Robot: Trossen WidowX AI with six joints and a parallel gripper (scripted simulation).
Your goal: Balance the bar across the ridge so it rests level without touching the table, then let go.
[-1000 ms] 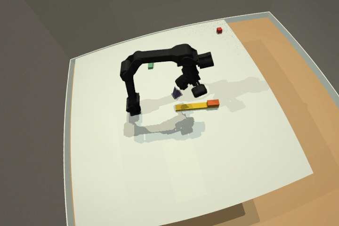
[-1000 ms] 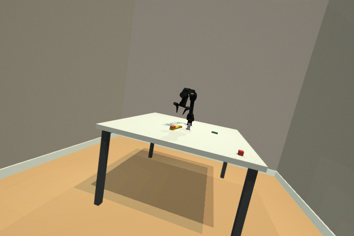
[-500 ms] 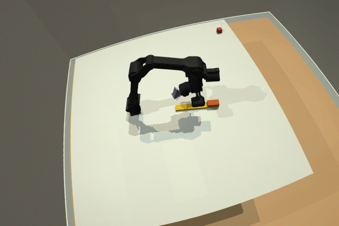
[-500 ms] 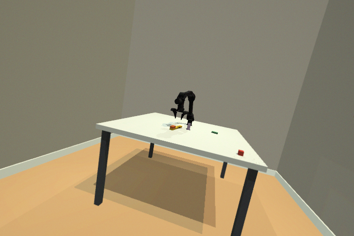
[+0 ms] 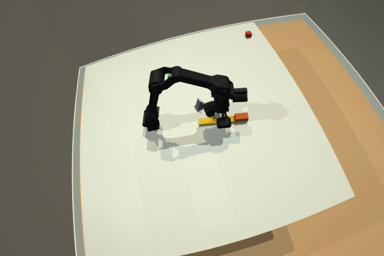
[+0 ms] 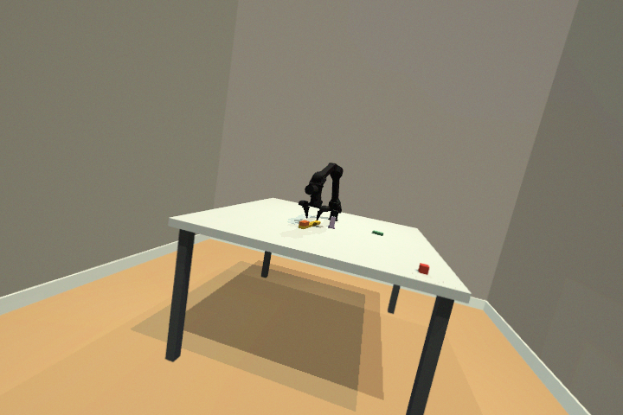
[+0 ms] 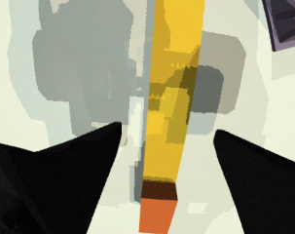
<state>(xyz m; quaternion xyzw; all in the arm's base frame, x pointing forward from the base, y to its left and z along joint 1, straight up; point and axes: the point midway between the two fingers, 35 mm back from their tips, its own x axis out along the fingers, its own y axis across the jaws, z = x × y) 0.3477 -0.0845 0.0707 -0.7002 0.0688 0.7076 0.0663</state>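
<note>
My gripper tip is now 120 mm to the right of the purple ridge and 80 mm past it. The rest, counted from my gripper tip: small green block 400 mm to the left, 190 mm behind, 30 mm below; then small red cube 580 mm to the left, 390 mm ahead, 20 mm below.
</note>
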